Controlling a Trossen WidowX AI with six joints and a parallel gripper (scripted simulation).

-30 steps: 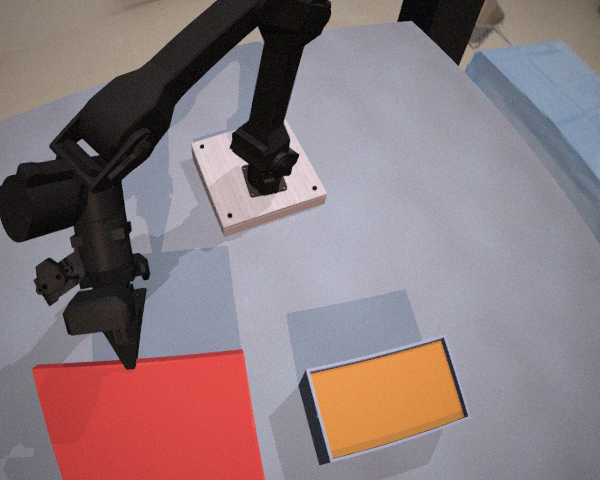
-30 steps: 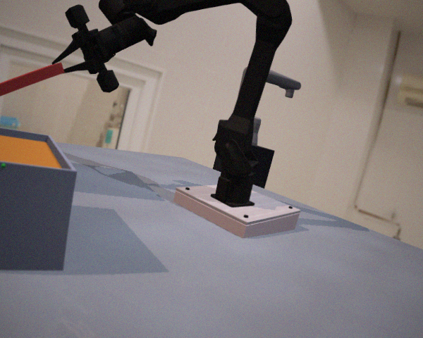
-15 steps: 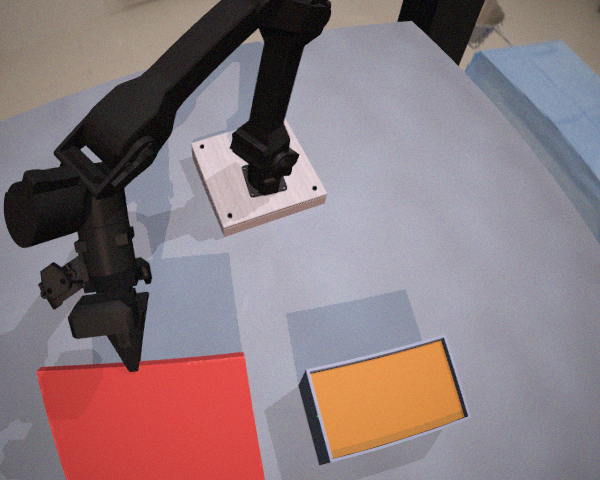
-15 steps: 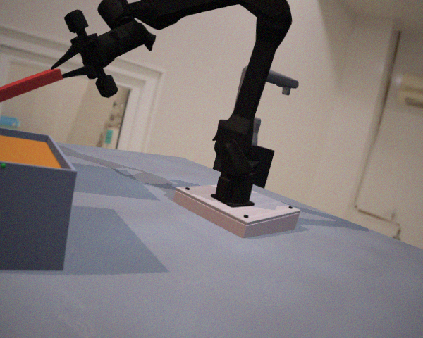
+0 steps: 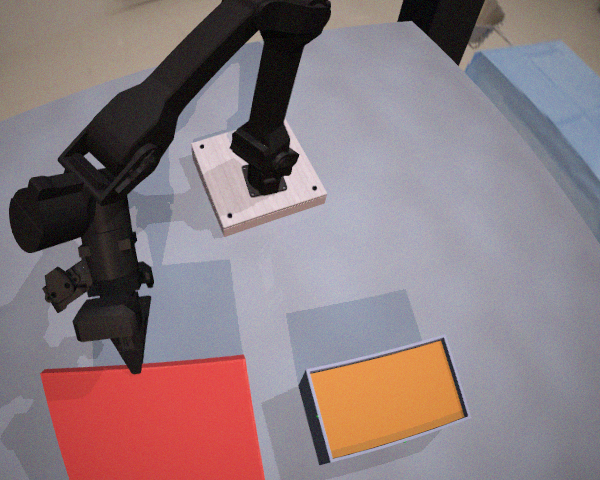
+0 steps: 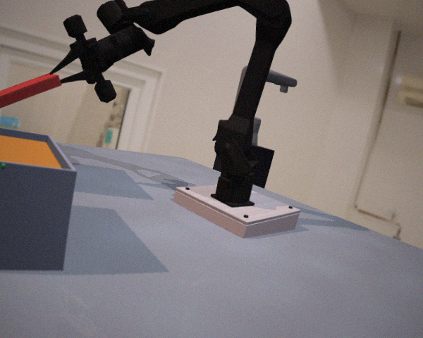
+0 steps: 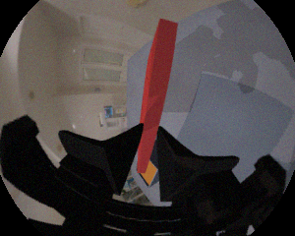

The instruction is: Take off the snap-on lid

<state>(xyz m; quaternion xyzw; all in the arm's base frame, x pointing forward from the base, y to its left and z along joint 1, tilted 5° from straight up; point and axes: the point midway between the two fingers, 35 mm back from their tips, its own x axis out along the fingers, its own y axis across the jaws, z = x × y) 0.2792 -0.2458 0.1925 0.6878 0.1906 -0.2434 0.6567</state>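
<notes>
My gripper tip is now 70 mm short of the red lid, 10 mm to the left of it and 40 mm above it. Round my gripper tip: storage box (100 mm ahead, 290 mm to the left, 140 mm below).
</notes>
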